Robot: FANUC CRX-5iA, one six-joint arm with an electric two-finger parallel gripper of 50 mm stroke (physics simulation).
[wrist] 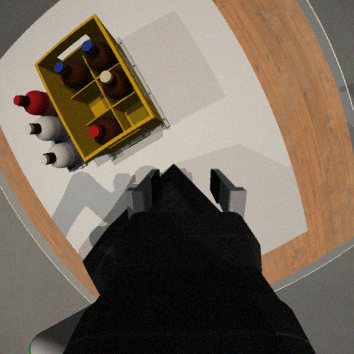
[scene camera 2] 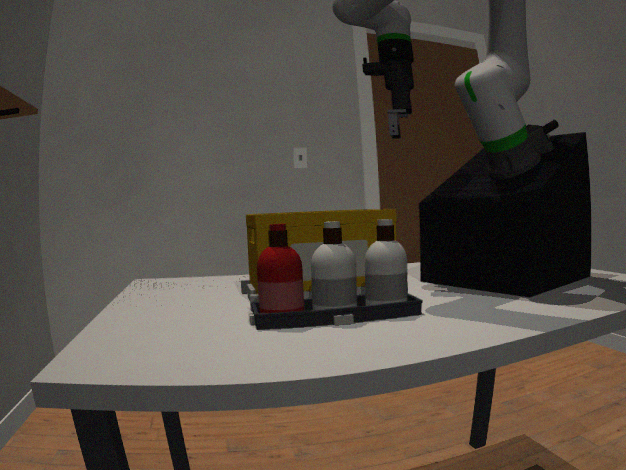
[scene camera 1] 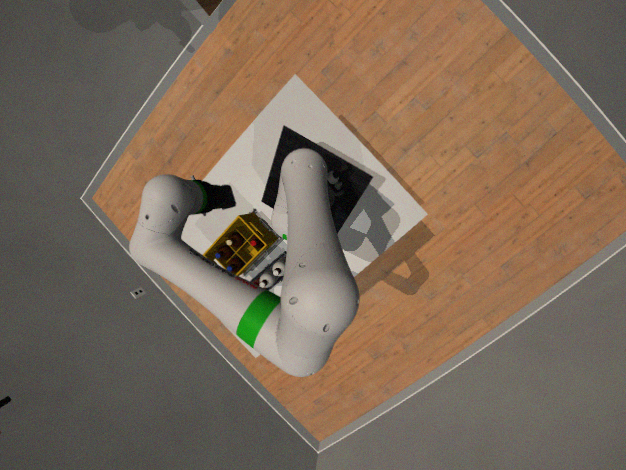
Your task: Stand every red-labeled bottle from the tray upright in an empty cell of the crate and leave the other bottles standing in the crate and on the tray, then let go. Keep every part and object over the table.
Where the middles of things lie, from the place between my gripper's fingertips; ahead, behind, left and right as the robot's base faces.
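Labels:
Cream-capped bottle (wrist: 115, 83): from my hand, 100 mm to the left, 220 mm ahead, 270 mm below.

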